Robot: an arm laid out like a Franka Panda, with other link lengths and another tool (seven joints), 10 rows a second.
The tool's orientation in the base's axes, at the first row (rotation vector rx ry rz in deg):
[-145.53, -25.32, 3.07]
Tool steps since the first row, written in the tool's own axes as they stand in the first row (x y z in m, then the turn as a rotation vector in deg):
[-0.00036, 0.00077, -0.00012, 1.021, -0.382, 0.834]
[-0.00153, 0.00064, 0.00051, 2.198, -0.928, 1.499]
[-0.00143, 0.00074, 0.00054, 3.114, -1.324, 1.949]
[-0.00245, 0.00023, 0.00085, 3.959, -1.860, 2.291]
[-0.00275, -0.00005, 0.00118, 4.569, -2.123, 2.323]
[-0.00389, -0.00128, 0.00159, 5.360, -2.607, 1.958]
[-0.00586, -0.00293, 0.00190, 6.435, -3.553, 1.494]
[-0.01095, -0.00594, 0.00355, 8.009, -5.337, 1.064]
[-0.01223, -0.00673, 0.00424, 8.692, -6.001, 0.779]
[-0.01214, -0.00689, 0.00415, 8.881, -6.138, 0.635]
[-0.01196, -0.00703, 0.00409, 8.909, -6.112, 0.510]
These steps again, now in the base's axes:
[-0.00009, -0.00079, -0.00033, 0.742, 1.065, -0.447]
[-0.00132, -0.00074, -0.00085, 1.605, 2.222, -0.655]
[-0.00120, -0.00077, -0.00093, 2.293, 3.064, -0.775]
[-0.00236, -0.00053, -0.00097, 2.886, 3.939, -0.733]
[-0.00277, -0.00024, -0.00112, 3.380, 4.360, -0.588]
[-0.00427, 0.00058, -0.00087, 4.029, 4.809, 0.021]
[-0.00666, 0.00141, -0.00036, 4.820, 5.664, 0.974]
[-0.01259, 0.00301, -0.00043, 5.827, 7.361, 2.371]
[-0.01413, 0.00358, -0.00066, 6.310, 7.959, 3.002]
[-0.01408, 0.00369, -0.00049, 6.466, 8.053, 3.207]
[-0.01394, 0.00383, -0.00036, 6.517, 7.977, 3.300]

